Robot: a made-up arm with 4 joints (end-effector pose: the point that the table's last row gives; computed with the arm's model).
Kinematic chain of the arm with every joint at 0, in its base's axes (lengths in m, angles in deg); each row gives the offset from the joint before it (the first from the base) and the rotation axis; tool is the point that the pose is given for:
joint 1: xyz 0 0 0.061 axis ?
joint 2: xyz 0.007 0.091 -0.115 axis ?
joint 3: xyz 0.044 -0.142 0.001 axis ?
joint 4: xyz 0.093 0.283 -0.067 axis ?
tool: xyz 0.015 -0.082 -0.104
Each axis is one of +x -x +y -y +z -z.
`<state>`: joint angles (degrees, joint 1 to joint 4).
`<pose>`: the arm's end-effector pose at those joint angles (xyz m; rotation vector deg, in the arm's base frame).
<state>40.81 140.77 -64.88 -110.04</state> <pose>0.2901 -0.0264 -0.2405 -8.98 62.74 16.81</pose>
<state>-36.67 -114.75 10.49 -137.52</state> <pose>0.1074 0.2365 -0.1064 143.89 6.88 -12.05</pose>
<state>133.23 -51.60 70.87 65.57</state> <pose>-0.2384 -0.2031 0.2626 -101.33 68.29 -48.17</pose>
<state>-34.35 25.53 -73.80 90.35</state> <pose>0.4532 0.1984 -0.1756 123.42 -25.20 -92.52</pose>
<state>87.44 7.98 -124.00 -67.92</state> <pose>0.1198 -0.1977 0.2729 -74.93 -14.76 -146.09</pose>
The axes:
joint 1: -x
joint 2: +x
joint 3: +z
joint 4: +x

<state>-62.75 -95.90 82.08 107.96</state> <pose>-0.3375 0.1003 -0.0160 60.88 82.27 29.04</pose>
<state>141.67 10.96 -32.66 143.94</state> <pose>0.3635 -0.2604 0.0043 12.87 -22.19 24.06</pose>
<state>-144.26 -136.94 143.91 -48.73</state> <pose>-0.1251 -0.1960 0.1096 -16.74 -68.29 128.31</pose>
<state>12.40 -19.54 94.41 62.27</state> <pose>-0.2932 -0.0858 -0.1977 23.08 69.81 64.86</pose>
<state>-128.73 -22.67 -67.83 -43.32</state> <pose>0.2325 0.1659 0.0501 54.95 68.46 -18.74</pose>
